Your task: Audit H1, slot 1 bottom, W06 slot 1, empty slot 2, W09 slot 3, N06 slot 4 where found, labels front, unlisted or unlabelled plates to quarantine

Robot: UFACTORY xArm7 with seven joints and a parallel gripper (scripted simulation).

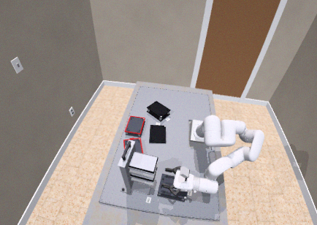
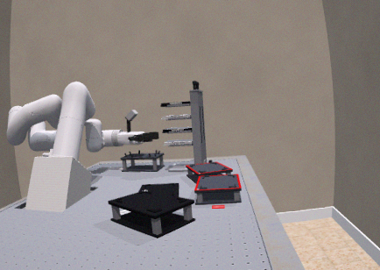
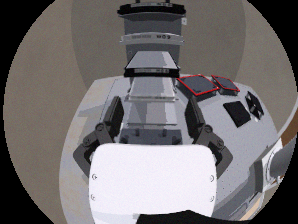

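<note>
My gripper is now 110 mm short of the grey plate, 20 mm to the left of it and 20 mm below it. Also, from my hand: plate hotel H1 (190 mm ahead, 40 mm to the right, 20 mm above); then pale plate (110 mm ahead, 80 mm above, 20 mm to the right).
</note>
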